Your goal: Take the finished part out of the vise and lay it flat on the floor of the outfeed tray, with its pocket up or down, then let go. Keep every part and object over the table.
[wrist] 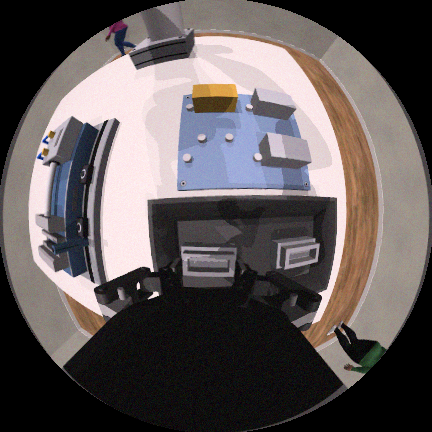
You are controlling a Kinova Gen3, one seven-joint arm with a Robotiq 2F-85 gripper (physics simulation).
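Pixels of known places: gripper, between the fingertips: (pixel 208 266); arm's base, origin of its link: (pixel 166 35).
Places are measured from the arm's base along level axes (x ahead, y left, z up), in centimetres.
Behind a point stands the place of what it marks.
A grey finished part (pixel 209 276) @(z -2.7, x 54.5, y 5.1 cm) with a rectangular pocket is held between the fingers of my gripper (pixel 208 266) @(z -4.7, x 54.3, y 5.0 cm), at the lower middle of the wrist view. My gripper is shut on it. The part is over the left side of the dark grey outfeed tray (pixel 165 209) @(z -4.2, x 47.3, y 1.3 cm); its pocket faces the camera. Its underside is hidden, so I cannot tell whether it touches the tray floor. The blue and grey vise (pixel 76 192) @(z -3.8, x 42.1, y -15.0 cm) stands at the left, with no part showing between its jaws.
Another grey pocketed part (pixel 298 254) @(z -4.2, x 54.9, y 16.3 cm) is in the tray's right side, apart from the held part. Behind the tray is a blue plate (pixel 215 172) @(z -6.7, x 43.4, y 7.3 cm) with pegs, two grey blocks (pixel 285 150) @(z -3.1, x 42.2, y 15.5 cm) (pixel 273 103) @(z -3.3, x 34.3, y 16.5 cm) and a yellow block (pixel 215 98) @(z -3.7, x 33.4, y 8.5 cm). The robot base (pixel 164 49) @(z -3.1, x 8.0, y -0.3 cm) stands at the back.
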